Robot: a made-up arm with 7 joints. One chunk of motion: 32 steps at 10 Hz.
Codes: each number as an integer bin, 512 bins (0 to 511) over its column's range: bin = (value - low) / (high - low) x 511, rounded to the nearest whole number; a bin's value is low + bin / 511 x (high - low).
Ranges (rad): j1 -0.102..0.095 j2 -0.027..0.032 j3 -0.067..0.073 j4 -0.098..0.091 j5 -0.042..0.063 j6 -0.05..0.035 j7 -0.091..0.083
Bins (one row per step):
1: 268 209 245 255 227 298 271
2: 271 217 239 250 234 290 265
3: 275 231 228 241 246 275 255
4: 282 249 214 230 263 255 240
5: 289 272 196 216 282 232 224
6: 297 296 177 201 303 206 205
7: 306 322 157 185 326 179 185
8: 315 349 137 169 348 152 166
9: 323 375 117 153 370 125 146
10: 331 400 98 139 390 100 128
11: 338 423 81 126 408 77 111
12: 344 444 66 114 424 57 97
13: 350 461 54 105 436 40 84
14: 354 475 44 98 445 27 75
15: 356 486 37 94 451 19 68
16: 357 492 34 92 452 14 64
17: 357 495 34 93 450 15 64
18: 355 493 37 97 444 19 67
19: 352 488 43 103 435 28 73
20: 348 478 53 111 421 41 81
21: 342 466 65 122 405 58 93
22: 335 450 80 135 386 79 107
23: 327 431 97 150 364 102 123
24: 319 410 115 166 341 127 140
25: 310 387 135 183 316 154 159
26: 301 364 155 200 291 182 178
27: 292 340 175 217 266 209 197
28: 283 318 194 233 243 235 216
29: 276 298 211 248 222 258 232
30: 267 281 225 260 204 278 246
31: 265 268 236 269 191 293 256
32: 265 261 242 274 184 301 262
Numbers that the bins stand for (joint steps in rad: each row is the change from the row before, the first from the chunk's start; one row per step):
1: 0.00132 -0.00287 0.00012 -0.00368 0.00464 -0.00043 0.00128
2: 0.00248 -0.00195 -0.00152 -0.00553 0.00608 -0.00176 -0.00077
3: 0.00402 -0.00033 -0.00453 -0.00886 0.00855 -0.00426 -0.00417
4: 0.00672 0.00175 -0.00837 -0.01293 0.01204 -0.00758 -0.00928
5: 0.00941 0.00441 -0.01330 -0.01811 0.01595 -0.01141 -0.01473
6: 0.01250 0.00718 -0.01851 -0.02366 0.02026 -0.01573 -0.02120
7: 0.01597 0.01018 -0.02399 -0.02958 0.02499 -0.02023 -0.02801
8: 0.01944 0.01330 -0.02947 -0.03549 0.02951 -0.02472 -0.03448
9: 0.02252 0.01630 -0.03495 -0.04141 0.03403 -0.02921 -0.04129
10: 0.02561 0.01918 -0.04015 -0.04659 0.03814 -0.03337 -0.04741
11: 0.02831 0.02184 -0.04481 -0.05140 0.04184 -0.03719 -0.05320
12: 0.03062 0.02426 -0.04892 -0.05584 0.04512 -0.04052 -0.05797
13: 0.03293 0.02623 -0.05221 -0.05916 0.04759 -0.04335 -0.06240
14: 0.03447 0.02784 -0.05495 -0.06175 0.04944 -0.04551 -0.06546
15: 0.03524 0.02911 -0.05686 -0.06323 0.05067 -0.04684 -0.06785
16: 0.03563 0.02981 -0.05768 -0.06397 0.05088 -0.04767 -0.06921
17: 0.03563 0.03015 -0.05768 -0.06360 0.05047 -0.04750 -0.06921
18: 0.03486 0.02992 -0.05686 -0.06212 0.04923 -0.04684 -0.06819
19: 0.03370 0.02934 -0.05522 -0.05990 0.04738 -0.04534 -0.06614
20: 0.03216 0.02819 -0.05248 -0.05695 0.04451 -0.04318 -0.06342
21: 0.02985 0.02680 -0.04919 -0.05288 0.04122 -0.04035 -0.05933
22: 0.02715 0.02496 -0.04508 -0.04807 0.03732 -0.03686 -0.05457
23: 0.02406 0.02276 -0.04042 -0.04252 0.03279 -0.03303 -0.04912
24: 0.02098 0.02034 -0.03549 -0.03660 0.02807 -0.02887 -0.04333
25: 0.01751 0.01768 -0.03001 -0.03032 0.02293 -0.02438 -0.03686
26: 0.01404 0.01503 -0.02453 -0.02403 0.01779 -0.01973 -0.03039
27: 0.01057 0.01226 -0.01905 -0.01774 0.01266 -0.01523 -0.02392
28: 0.00710 0.00972 -0.01385 -0.01182 0.00793 -0.01091 -0.01745
29: 0.00440 0.00741 -0.00919 -0.00627 0.00362 -0.00708 -0.01200
30: 0.00093 0.00544 -0.00536 -0.00184 -0.00008 -0.00376 -0.00723
31: 0.00016 0.00394 -0.00234 0.00149 -0.00275 -0.00126 -0.00383
32: 0.00016 0.00314 -0.00070 0.00334 -0.00419 0.00007 -0.00179

